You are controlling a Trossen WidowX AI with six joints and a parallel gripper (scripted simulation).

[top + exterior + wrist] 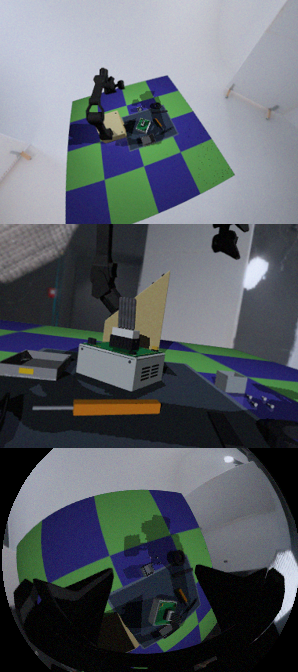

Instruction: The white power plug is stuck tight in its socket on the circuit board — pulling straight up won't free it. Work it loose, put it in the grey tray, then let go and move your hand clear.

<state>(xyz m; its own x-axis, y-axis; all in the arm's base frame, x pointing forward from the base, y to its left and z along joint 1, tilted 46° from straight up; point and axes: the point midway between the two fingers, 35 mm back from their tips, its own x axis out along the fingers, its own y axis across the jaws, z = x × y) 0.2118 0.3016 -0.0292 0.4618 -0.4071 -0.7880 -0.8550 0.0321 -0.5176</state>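
The white power plug is 25 cm to the right of my gripper tip, 22 cm below it and 9 cm ahead of it. Also, from my gripper tip: black bar (31 cm ahead, 30 cm below, 16 cm to the right); then dark mat (30 cm below, 25 cm to the right, 14 cm ahead).
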